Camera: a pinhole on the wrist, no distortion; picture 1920 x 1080 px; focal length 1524.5 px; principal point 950.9 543.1 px. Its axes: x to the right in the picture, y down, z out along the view. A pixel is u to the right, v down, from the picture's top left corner.
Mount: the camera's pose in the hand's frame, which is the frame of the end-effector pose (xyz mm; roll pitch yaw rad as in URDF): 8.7 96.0 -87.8 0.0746 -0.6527 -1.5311
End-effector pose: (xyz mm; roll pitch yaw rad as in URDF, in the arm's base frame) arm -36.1 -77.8 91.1 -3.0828 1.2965 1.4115
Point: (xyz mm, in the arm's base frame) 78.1 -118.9 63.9
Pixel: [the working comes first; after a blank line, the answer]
In the camera's frame: 47.3 19.9 100.7

1667 845
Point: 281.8 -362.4 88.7
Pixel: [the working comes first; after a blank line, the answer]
In the camera's frame: -45.4 -28.0 401.6

779 437
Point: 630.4 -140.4 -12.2
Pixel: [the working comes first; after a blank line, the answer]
In the camera's frame: -428.4 152.5 360.3

outside the picture
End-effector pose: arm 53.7 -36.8 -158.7 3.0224 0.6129 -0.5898
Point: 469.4 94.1 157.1
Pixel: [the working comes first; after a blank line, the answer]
In the camera's frame: 84.4 -21.7 -523.6

behind the camera
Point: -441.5 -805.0 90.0
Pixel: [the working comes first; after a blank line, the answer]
In the camera's frame: -677.3 -68.1 506.0

outside the picture
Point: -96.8 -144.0 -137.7
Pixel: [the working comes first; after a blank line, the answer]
In the camera's frame: 17.7 -60.1 153.3

outside the picture
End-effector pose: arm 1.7 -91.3 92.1 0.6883 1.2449 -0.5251
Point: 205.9 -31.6 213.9
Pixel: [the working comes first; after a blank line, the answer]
In the camera's frame: -33.0 -57.6 190.5

687 82
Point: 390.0 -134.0 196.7
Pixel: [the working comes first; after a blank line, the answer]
In the camera's frame: -40.9 45.1 375.1

785 726
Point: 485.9 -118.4 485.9
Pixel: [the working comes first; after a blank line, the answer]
In the camera's frame: -116.0 -185.4 560.2

635 38
